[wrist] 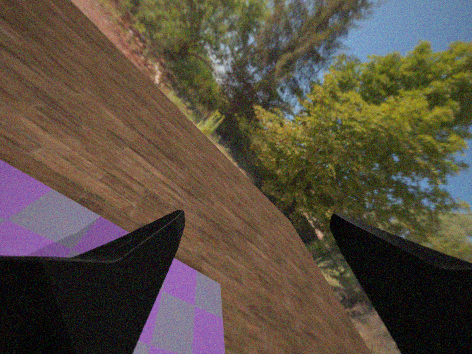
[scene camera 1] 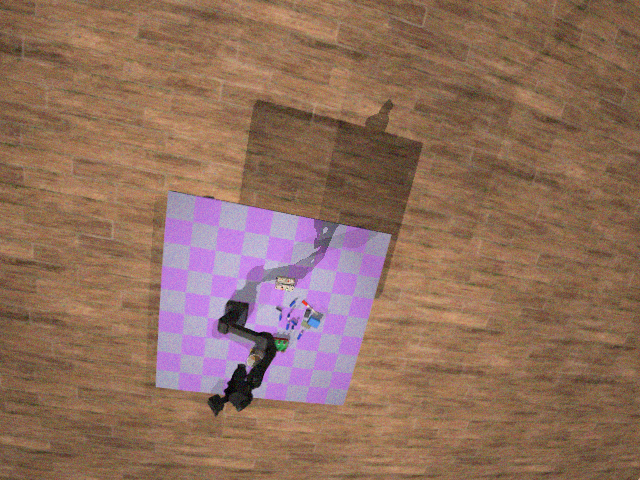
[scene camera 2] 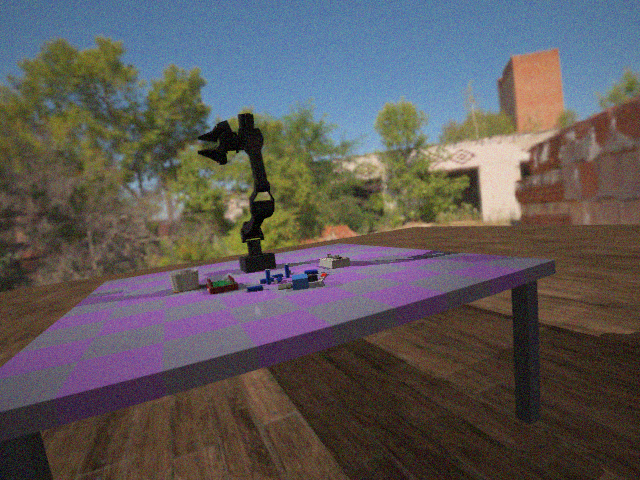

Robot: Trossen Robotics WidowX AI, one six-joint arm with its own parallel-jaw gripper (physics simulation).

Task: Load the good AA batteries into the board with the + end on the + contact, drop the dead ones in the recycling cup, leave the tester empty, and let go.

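Frame: origin at the arm's base, x ahead, y left, z up, level; metres.
Seen in the pictures: gripper, fingertip midpoint: (wrist: 257,218) (scene camera 1: 224,410) (scene camera 2: 197,145); arm's base, link origin: (scene camera 1: 233,315) (scene camera 2: 255,255).
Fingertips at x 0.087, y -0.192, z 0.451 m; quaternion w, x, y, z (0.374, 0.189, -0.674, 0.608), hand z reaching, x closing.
Note:
Pixels of each thing's top centre, then the offset from my fingertips to it. Level surfaces: height alone.
- pale round cup, top centre: (scene camera 2: 183,271) (scene camera 1: 254,361) dx +0.064, dy -0.118, dz -0.450 m
- green block with red ends, top centre: (scene camera 2: 220,277) (scene camera 1: 278,347) dx +0.200, dy -0.020, dz -0.472 m
- blue block, top centre: (scene camera 2: 299,276) (scene camera 1: 313,323) dx +0.405, dy +0.165, dz -0.480 m
- grey checkered table, surface height: dz -0.510 m
My gripper (scene camera 1: 215,404) (scene camera 2: 198,145) (wrist: 257,218) is open and empty, high up and away from the objects. Several small blue batteries (scene camera 1: 300,334) (scene camera 2: 254,288) stand or lie scattered on the table; their + ends are too small to tell. A pale round cup (scene camera 1: 253,360) (scene camera 2: 184,281) stands beside a green block with red ends (scene camera 1: 281,344) (scene camera 2: 222,283). A blue block (scene camera 1: 313,321) (scene camera 2: 299,281) sits among grey parts. A cream box with small dark and red marks (scene camera 1: 284,283) (scene camera 2: 334,261) stands apart. I cannot tell which is the board or the tester.
The purple and grey checkered table (scene camera 1: 206,232) (scene camera 2: 201,330) carries everything. The arm's black base (scene camera 1: 238,311) (scene camera 2: 257,261) stands behind the batteries in the second scene view. In the first scene view the arm reaches past the cup and over the table's lower edge.

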